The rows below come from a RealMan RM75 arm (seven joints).
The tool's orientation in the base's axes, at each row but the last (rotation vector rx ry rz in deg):
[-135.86 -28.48 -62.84]
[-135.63 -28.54 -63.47]
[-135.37 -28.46 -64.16]
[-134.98 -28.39 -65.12]
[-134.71 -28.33 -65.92]
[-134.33 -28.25 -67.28]
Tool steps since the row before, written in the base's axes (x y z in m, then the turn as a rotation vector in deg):
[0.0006 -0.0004 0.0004 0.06 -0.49 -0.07]
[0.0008 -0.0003 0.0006 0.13 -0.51 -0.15]
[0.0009 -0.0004 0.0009 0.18 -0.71 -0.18]
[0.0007 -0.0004 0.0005 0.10 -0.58 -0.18]
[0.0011 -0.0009 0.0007 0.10 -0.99 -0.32]
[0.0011 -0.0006 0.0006 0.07 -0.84 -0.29]
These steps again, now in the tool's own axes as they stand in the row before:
[0.0006 0.0005 -0.0001 -0.08 0.45 -0.20]
[0.0009 0.0005 0.0000 -0.10 0.52 -0.12]
[0.0012 0.0005 -0.0002 -0.12 0.72 -0.19]
[0.0008 0.0006 -0.0001 -0.15 0.57 -0.16]
[0.0011 0.0011 -0.0002 -0.31 0.95 -0.32]
[0.0011 0.0009 0.0001 -0.29 0.80 -0.27]

